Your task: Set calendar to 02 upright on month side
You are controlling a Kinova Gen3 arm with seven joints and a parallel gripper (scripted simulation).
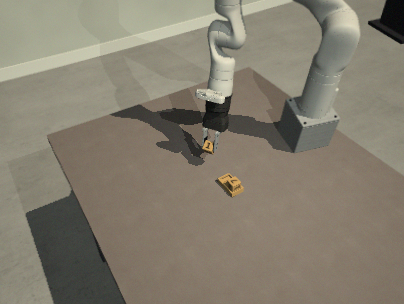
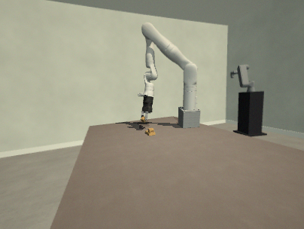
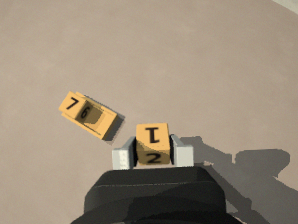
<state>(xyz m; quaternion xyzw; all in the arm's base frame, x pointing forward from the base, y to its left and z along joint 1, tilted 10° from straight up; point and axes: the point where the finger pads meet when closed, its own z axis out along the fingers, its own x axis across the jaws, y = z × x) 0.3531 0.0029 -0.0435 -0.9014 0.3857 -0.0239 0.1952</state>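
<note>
The tray is 30 mm behind my hand, 110 mm to the left of it and 90 mm below it. From my hand the other things lie so: orange cube: 10 mm below.
</note>
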